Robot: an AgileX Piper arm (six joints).
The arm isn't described. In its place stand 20 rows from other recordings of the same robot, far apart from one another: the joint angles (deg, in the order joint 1, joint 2, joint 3, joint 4, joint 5, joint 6), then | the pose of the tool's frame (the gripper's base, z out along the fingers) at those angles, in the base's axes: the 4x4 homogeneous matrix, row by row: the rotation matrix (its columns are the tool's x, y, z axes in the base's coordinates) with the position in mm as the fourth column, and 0 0 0 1 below.
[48.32 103.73 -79.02 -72.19 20.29 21.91] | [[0.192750 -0.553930 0.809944 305.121], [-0.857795 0.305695 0.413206 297.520], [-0.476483 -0.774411 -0.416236 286.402], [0 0 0 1]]
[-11.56 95.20 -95.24 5.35 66.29 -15.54] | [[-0.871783 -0.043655 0.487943 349.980], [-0.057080 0.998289 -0.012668 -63.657], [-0.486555 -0.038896 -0.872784 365.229], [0 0 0 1]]
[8.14 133.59 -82.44 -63.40 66.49 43.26] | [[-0.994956 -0.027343 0.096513 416.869], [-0.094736 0.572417 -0.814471 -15.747], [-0.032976 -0.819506 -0.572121 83.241], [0 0 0 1]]
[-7.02 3.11 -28.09 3.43 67.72 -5.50] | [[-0.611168 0.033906 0.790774 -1.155], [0.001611 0.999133 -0.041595 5.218], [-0.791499 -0.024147 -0.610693 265.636], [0 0 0 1]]
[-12.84 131.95 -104.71 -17.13 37.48 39.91] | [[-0.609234 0.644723 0.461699 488.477], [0.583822 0.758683 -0.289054 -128.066], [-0.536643 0.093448 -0.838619 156.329], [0 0 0 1]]
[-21.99 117.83 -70.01 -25.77 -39.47 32.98] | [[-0.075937 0.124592 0.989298 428.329], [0.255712 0.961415 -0.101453 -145.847], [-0.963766 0.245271 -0.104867 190.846], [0 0 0 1]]
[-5.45 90.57 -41.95 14.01 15.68 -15.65] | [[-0.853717 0.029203 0.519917 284.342], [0.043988 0.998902 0.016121 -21.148], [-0.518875 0.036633 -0.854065 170.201], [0 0 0 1]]
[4.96 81.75 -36.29 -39.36 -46.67 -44.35] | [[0.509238 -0.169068 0.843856 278.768], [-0.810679 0.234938 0.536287 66.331], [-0.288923 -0.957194 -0.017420 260.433], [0 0 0 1]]
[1.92 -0.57 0.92 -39.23 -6.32 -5.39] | [[0.189825 0.043272 0.980864 54.651], [-0.692604 0.713993 0.102540 8.171], [-0.695892 -0.698815 0.165504 216.090], [0 0 0 1]]
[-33.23 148.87 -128.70 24.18 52.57 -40.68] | [[-0.859099 0.039047 0.510318 472.592], [0.077636 0.995490 0.054527 -274.224], [-0.505887 0.086464 -0.858256 113.425], [0 0 0 1]]
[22.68 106.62 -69.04 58.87 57.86 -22.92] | [[-0.981939 -0.169826 -0.083396 306.949], [-0.173981 0.637311 0.750710 199.760], [-0.074341 0.751661 -0.655347 206.410], [0 0 0 1]]
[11.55 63.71 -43.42 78.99 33.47 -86.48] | [[-0.259616 -0.711717 0.652731 213.426], [-0.196303 0.700688 0.685931 93.897], [-0.945550 0.049945 -0.321622 319.094], [0 0 0 1]]
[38.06 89.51 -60.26 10.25 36.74 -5.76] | [[-0.713367 -0.623840 0.319266 244.672], [-0.503787 0.773205 0.385166 203.874], [-0.487140 0.113923 -0.865862 243.970], [0 0 0 1]]
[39.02 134.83 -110.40 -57.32 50.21 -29.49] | [[0.001866 -0.639448 0.768832 435.321], [-0.944110 -0.254554 -0.209424 277.014], [0.329625 -0.725472 -0.604184 178.378], [0 0 0 1]]
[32.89 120.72 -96.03 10.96 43.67 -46.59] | [[-0.216368 -0.926209 0.308742 381.575], [-0.876716 0.323474 0.355998 260.985], [-0.429598 -0.193652 -0.882012 201.981], [0 0 0 1]]
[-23.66 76.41 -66.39 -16.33 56.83 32.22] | [[-0.540679 0.769311 0.340334 235.125], [0.653421 0.638868 -0.406064 -126.400], [-0.529818 0.002831 -0.848107 329.334], [0 0 0 1]]
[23.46 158.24 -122.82 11.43 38.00 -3.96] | [[-0.885209 -0.360150 0.294444 489.088], [-0.288129 0.921398 0.260783 224.358], [-0.365221 0.146010 -0.919399 0.142], [0 0 0 1]]
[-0.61 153.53 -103.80 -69.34 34.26 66.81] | [[-0.843378 0.305958 0.441704 503.781], [0.028769 0.846583 -0.531479 -53.300], [-0.536549 -0.435531 -0.722792 -12.331], [0 0 0 1]]
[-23.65 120.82 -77.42 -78.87 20.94 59.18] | [[-0.785318 0.377735 0.490502 400.055], [0.012335 0.801681 -0.597625 -210.032], [-0.618970 -0.463275 -0.634234 149.484], [0 0 0 1]]
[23.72 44.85 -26.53 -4.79 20.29 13.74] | [[-0.560439 -0.293774 0.774342 140.128], [-0.070824 0.948550 0.308606 58.692], [-0.825162 0.118113 -0.552411 262.880], [0 0 0 1]]
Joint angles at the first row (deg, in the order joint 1, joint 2, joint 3, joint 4, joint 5, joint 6):
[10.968, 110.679, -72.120, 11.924, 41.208, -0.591]
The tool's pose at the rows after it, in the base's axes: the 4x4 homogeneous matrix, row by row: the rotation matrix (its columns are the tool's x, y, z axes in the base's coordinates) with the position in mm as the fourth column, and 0 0 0 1 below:
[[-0.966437 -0.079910 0.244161 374.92], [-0.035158 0.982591 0.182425 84.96], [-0.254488 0.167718 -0.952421 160.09], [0 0 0 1]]
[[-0.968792 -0.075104 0.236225 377.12], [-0.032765 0.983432 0.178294 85.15], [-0.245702 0.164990 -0.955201 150.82], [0 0 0 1]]
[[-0.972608 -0.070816 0.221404 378.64], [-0.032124 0.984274 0.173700 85.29], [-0.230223 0.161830 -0.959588 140.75], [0 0 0 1]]
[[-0.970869 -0.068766 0.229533 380.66], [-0.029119 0.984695 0.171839 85.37], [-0.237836 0.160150 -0.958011 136.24], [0 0 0 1]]
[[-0.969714 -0.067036 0.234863 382.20], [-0.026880 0.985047 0.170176 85.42], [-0.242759 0.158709 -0.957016 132.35], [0 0 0 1]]
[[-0.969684 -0.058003 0.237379 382.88], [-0.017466 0.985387 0.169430 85.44], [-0.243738 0.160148 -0.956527 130.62], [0 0 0 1]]
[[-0.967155 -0.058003 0.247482 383.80], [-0.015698 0.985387 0.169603 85.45], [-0.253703 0.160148 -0.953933 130.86], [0 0 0 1]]
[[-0.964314 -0.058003 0.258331 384.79], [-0.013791 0.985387 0.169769 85.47], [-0.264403 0.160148 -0.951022 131.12], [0 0 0 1]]
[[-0.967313 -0.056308 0.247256 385.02], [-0.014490 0.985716 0.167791 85.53], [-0.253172 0.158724 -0.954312 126.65], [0 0 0 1]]
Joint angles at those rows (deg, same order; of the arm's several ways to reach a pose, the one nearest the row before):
[10.969, 111.720, -72.122, 11.924, 39.939, -0.529]
[10.969, 113.152, -72.120, 11.924, 39.023, -0.488]
[10.969, 114.675, -72.120, 11.924, 38.423, -0.488]
[10.969, 115.403, -72.120, 11.924, 37.238, -0.488]
[10.969, 116.026, -72.121, 11.923, 36.323, -0.488]
[10.969, 116.302, -72.121, 11.924, 35.906, 0.001]
[10.968, 116.302, -72.121, 11.924, 35.309, 0.000]
[10.969, 116.303, -72.122, 11.924, 34.665, 0.001]
[10.969, 116.986, -72.185, 11.924, 34.721, 0.001]

